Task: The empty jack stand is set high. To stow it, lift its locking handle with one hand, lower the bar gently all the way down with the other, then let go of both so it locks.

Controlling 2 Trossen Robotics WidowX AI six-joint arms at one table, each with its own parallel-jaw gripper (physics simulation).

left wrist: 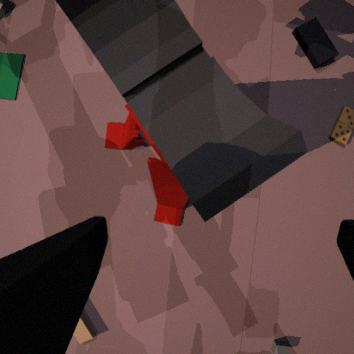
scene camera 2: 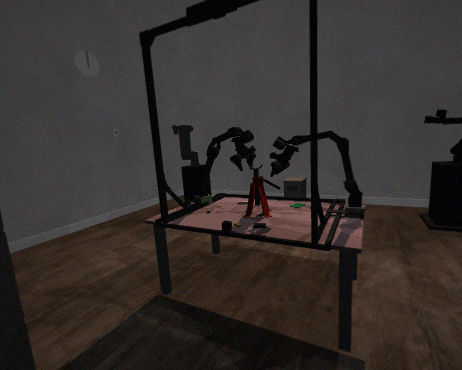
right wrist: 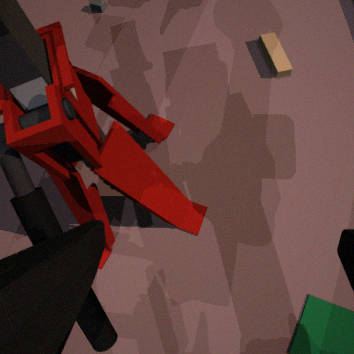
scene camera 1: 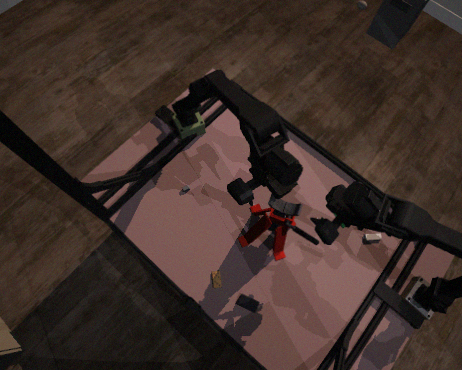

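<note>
The red jack stand stands upright on the table. Its dark bar with the curved saddle stands raised above the legs. The black locking handle slants down and outward. My left gripper is open and empty, above and beside the saddle. My right gripper is open and empty, above the handle's side; in the right wrist view one finger covers part of the handle.
A green tile, a white block, a tan block, a domino, a black block and a small grey block lie around the stand. Frame posts rise at the table's edges.
</note>
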